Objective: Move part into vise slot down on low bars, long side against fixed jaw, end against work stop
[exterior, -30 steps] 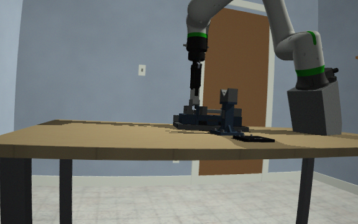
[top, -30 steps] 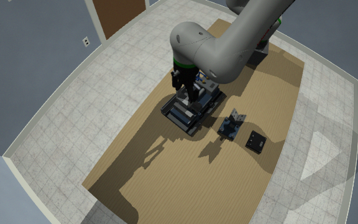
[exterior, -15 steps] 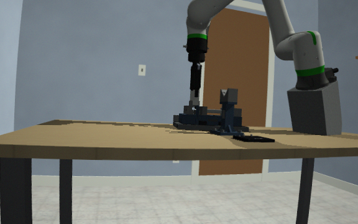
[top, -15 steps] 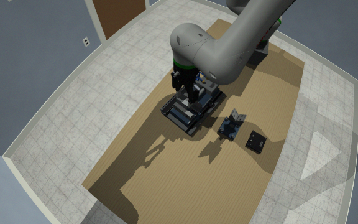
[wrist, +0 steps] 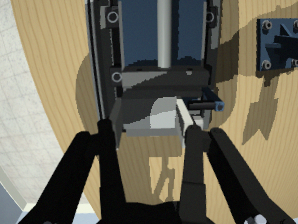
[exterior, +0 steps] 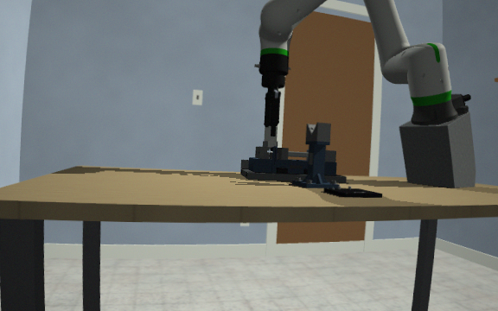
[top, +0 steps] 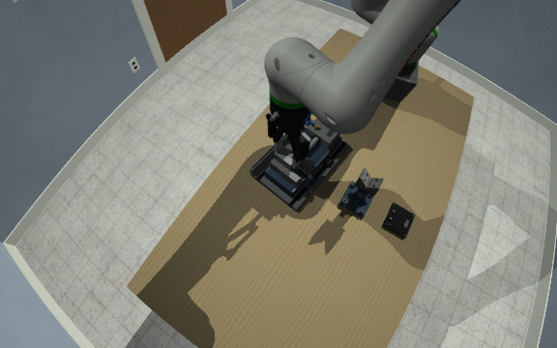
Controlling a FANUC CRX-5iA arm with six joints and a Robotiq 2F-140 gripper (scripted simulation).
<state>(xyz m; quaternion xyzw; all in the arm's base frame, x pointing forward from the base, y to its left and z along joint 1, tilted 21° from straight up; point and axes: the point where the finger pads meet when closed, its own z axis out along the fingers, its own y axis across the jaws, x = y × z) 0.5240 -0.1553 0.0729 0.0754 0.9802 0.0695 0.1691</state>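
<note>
My hand is 3 cm above the part. From my hand the other things lie so: moving jaw 3 cm behind, 2 cm to the left, 5 cm below; then air cylinder rod 8 cm behind, 3 cm to the left, 5 cm below; then work stop rod 1 cm ahead, 7 cm to the left, 4 cm below.
</note>
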